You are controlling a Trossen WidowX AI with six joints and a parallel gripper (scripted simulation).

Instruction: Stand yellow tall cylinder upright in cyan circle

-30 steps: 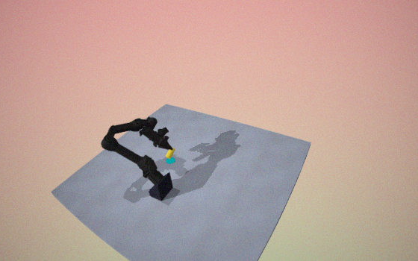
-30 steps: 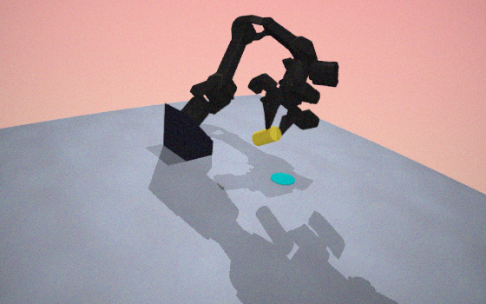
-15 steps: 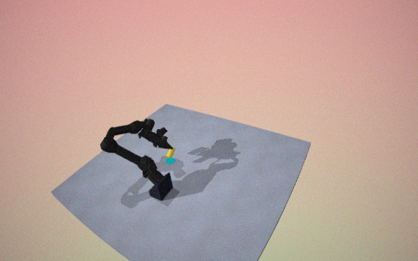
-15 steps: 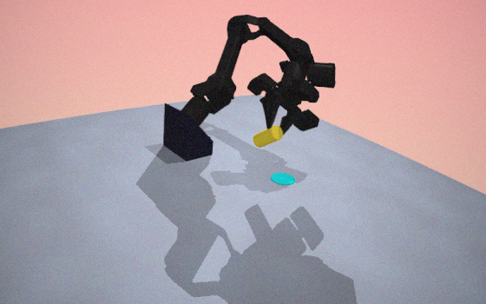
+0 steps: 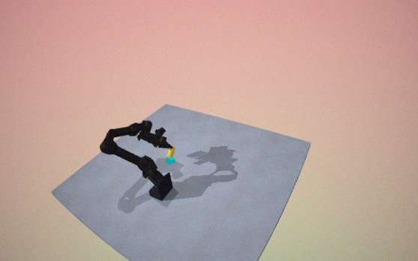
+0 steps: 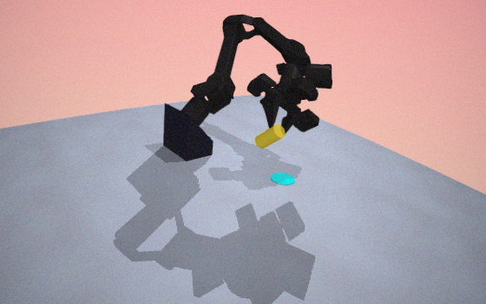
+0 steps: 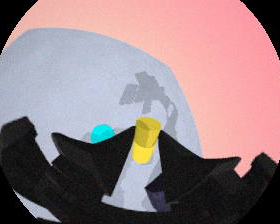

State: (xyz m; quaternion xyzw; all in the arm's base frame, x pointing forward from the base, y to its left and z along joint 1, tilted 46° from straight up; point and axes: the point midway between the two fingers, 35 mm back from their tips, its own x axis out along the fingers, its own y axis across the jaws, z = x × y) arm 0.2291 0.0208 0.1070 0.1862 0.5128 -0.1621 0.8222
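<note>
The cyan circle is 1 cm ahead of my gripper tip, 4 cm to the left of it and 12 cm below it. The rest, counted from my gripper tip: yellow tall cylinder: 2 cm behind, 2 cm below.
</note>
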